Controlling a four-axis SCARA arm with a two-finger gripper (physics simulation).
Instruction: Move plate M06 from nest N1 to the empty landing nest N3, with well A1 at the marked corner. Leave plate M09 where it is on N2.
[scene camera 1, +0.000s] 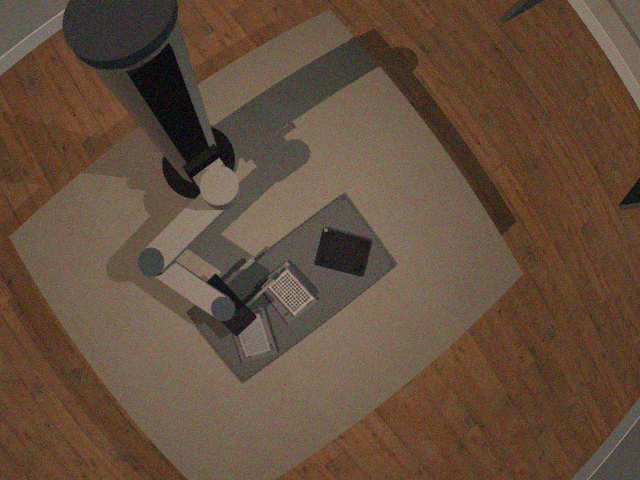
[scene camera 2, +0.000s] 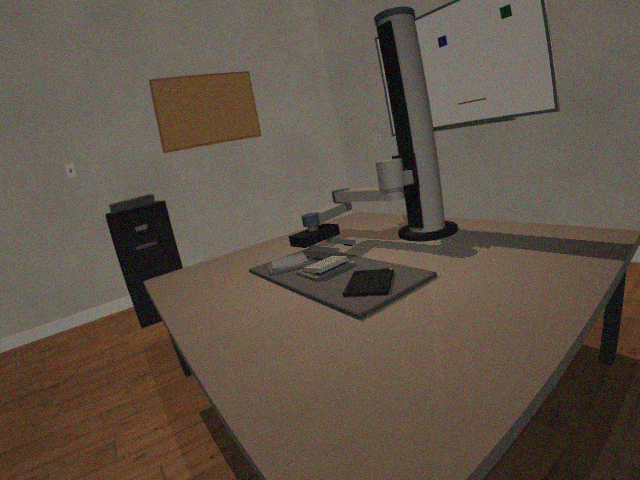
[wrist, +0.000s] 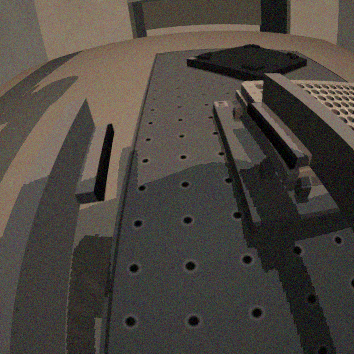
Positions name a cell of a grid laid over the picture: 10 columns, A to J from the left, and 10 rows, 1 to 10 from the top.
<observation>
gripper: scene camera 1 E6; scene camera 2 F6; wrist F3
</observation>
